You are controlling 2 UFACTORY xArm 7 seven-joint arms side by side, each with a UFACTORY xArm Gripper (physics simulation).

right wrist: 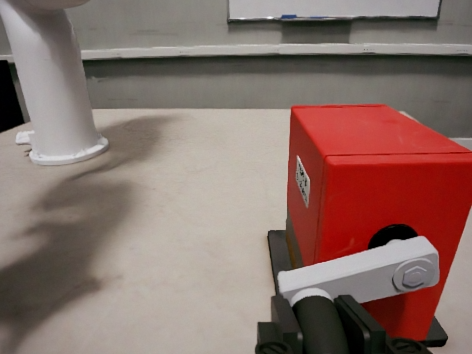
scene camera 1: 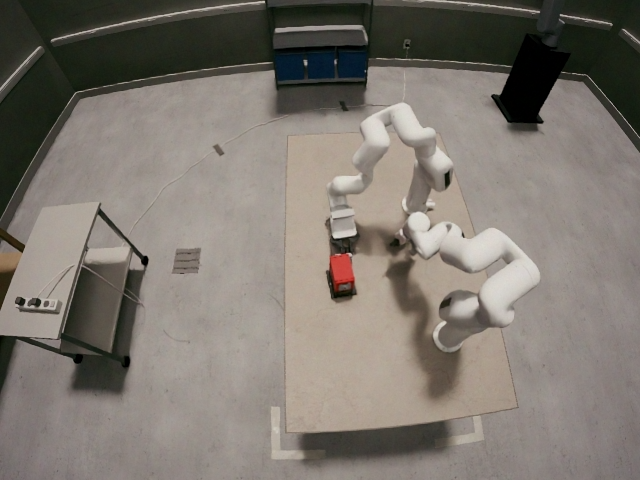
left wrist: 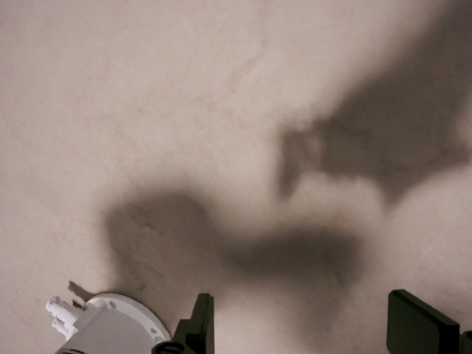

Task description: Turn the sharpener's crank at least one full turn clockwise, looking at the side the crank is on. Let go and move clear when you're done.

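Places are measured from the left arm's base along level axes (x ahead, y left, z up), in metres.
Pixels of known places: left gripper, between the fingertips: [left wrist: 301,322]; right gripper, between the fingertips: [right wrist: 309,326]; left arm's base, origin of its link: [right wrist: 71,151] [scene camera 1: 448,336]; right arm's base, origin of its link: [scene camera 1: 414,205] [left wrist: 126,335].
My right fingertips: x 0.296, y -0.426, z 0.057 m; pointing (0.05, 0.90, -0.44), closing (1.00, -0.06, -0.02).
For each thing: its top centre in the pictures, then the offset to it from my right fingertips. "spot": a spot on its surface instead. Level surfaces: height alone.
- red sharpener, a spot on its surface: [right wrist: 400,200] spot: 0.046 m ahead, 0.023 m left, 0.051 m up
- black crank handle, a spot on its surface: [right wrist: 320,325] spot: 0.002 m back, 0.018 m right, 0.022 m up
- pale table top, height of its surface: 0.057 m down
The red sharpener [scene camera 1: 341,271] [right wrist: 400,200] stands upright on its dark base on the table. In the right wrist view its grey crank arm [right wrist: 350,270] reaches left and slightly down from the hub bolt, across the crank side. The black crank handle [right wrist: 320,325] is at the arm's left end. My right gripper [scene camera 1: 345,248] [right wrist: 309,326] is shut on this handle, one finger on each side of it. My left gripper [scene camera 1: 395,241] [left wrist: 301,322] is open with nothing between its fingers, above the table and apart from the sharpener.
The pale table top [scene camera 1: 330,372] [left wrist: 165,100] carries both arm bases. One arm base [left wrist: 117,325] shows at the lower left of the left wrist view. A white arm column [right wrist: 55,90] stands at the left in the right wrist view. A wheeled cart [scene camera 1: 56,242] stands left of the table.
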